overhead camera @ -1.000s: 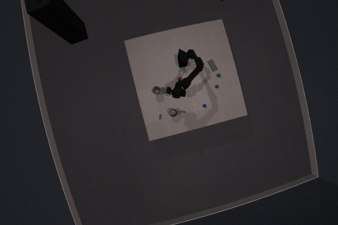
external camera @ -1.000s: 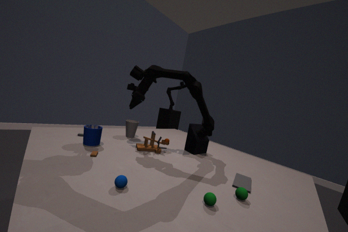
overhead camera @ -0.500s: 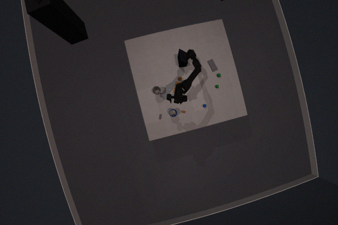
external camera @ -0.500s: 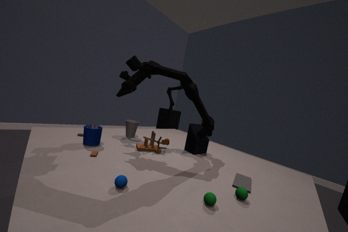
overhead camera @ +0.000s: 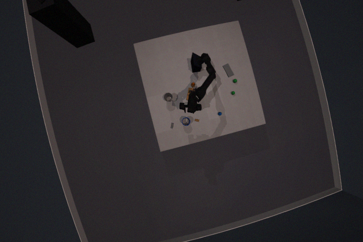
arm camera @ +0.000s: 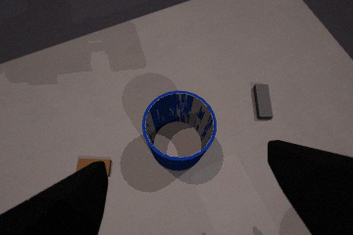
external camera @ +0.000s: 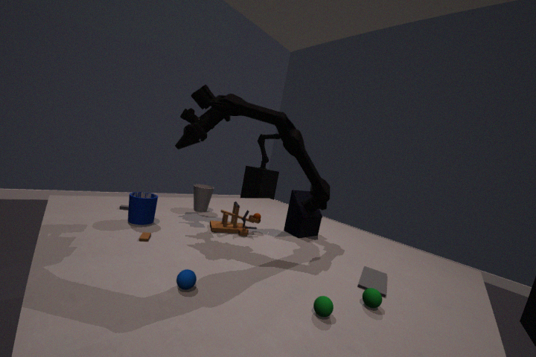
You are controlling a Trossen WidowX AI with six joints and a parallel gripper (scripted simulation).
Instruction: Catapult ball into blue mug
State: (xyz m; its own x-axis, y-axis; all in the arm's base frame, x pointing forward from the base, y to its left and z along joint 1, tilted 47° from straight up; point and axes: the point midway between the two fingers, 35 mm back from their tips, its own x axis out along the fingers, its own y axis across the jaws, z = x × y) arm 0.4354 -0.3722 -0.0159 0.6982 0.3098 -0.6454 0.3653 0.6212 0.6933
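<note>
Now: the orange ball 30 cm behind my gripper tip, 16 cm to the left of it and 22 cm below it. Round my gripper tip: catapult frame 22 cm behind, 12 cm to the left, 20 cm below; then blue mug 7 cm ahead, 4 cm to the right, 25 cm below; then small wooden block 10 cm ahead, 9 cm to the left, 28 cm below.
</note>
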